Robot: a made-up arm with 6 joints.
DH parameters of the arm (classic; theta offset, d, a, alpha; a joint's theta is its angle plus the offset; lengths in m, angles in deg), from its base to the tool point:
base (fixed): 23.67 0 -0.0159 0
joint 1: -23.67 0.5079 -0.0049 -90
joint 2: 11.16 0 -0.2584 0
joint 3: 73.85 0.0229 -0.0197 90
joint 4: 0 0.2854 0.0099 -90
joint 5: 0 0.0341 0.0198 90
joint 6: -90 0.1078 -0.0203 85
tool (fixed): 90 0.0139 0 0
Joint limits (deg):
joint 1: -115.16..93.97
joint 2: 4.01..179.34
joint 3: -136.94..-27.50
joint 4: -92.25..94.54
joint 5: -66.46..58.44
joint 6: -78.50..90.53
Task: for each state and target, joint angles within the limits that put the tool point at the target. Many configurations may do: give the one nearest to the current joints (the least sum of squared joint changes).
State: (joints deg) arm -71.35 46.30 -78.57 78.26 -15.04 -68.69
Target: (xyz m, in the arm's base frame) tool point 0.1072 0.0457 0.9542
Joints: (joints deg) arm -47.87 29.43 -67.69 67.92 25.51 -74.32
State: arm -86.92 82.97 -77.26 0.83 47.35 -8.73
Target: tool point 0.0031 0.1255 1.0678
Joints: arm -65.12 36.02 -120.05 -4.90 34.06 -4.46
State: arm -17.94 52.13 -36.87 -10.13 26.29 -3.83
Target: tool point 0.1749 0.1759 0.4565
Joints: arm 26.52 84.23 -31.67 -0.06 21.33 -5.54
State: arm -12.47 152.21 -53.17 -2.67 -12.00 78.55
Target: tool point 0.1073 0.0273 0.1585
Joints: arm -7.03 164.43 -44.95 -3.49 -9.62 77.93
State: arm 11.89 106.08 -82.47 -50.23 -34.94 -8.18
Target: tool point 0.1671 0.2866 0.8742
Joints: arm 40.05 74.86 -84.33 -50.16 -46.47 -6.17
